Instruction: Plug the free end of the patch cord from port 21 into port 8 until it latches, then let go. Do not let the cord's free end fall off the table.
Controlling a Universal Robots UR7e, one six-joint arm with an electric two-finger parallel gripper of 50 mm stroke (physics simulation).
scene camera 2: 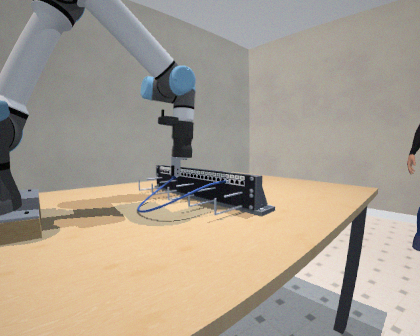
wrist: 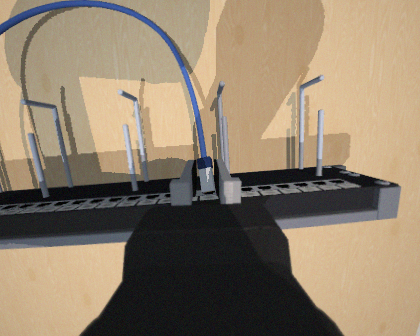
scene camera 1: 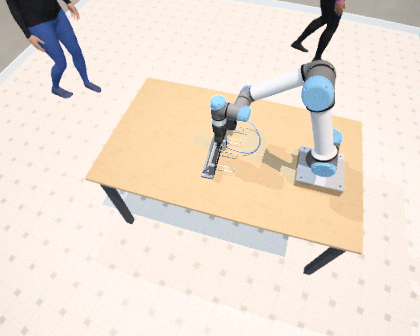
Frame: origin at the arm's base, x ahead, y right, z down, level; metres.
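Seen in the pictures: gripper, fingertip midpoint: (scene camera 2: 175, 175) (wrist: 205, 170) (scene camera 1: 224, 145).
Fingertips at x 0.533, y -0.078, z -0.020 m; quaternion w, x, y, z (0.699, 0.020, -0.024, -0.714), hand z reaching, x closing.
Observation:
A point is followed by its place in that frame.
The blue patch cord (scene camera 1: 260, 141) @[x 0.352, y 0.064, z 0.040 m] (scene camera 2: 165, 205) @[x 0.383, y 0.125, z 0.019 m] (wrist: 185, 70) @[x 0.430, y -0.056, z 0.029 m] curves in a loop on the robot's side of the black patch panel (scene camera 1: 208, 169) @[x 0.574, y -0.247, z -0.006 m] (scene camera 2: 258, 192) @[x 0.590, y 0.241, z -0.003 m] (wrist: 325, 204) @[x 0.558, y -0.180, z -0.044 m]. One end goes into a port toward the panel's near end in scene camera 2. The plug (wrist: 206, 176) @[x 0.537, y -0.079, z -0.026 m] at the other end, clear with a dark blue boot, sits at the port row, in line with a port. The port number is not readable, nor whether the latch has caught. My gripper (scene camera 2: 176, 167) @[x 0.533, y -0.078, z -0.020 m] (wrist: 205, 170) @[x 0.533, y -0.078, z -0.020 m] is open a little, with its fingers on both sides of the plug and narrow gaps beside it.
Grey cable-guide hooks (scene camera 2: 215, 206) @[x 0.472, y 0.206, z 0.020 m] (wrist: 301, 125) @[x 0.489, y -0.196, z 0.038 m] stand out from the panel on the cord's side, one pair close to the right finger. The panel stands on the wooden table (scene camera 1: 145, 150) @[x 0.987, y -0.199, z 0.055 m] (scene camera 2: 125, 280) @[x 0.213, y 0.318, z 0.055 m]. Two people stand on the floor beyond the table.

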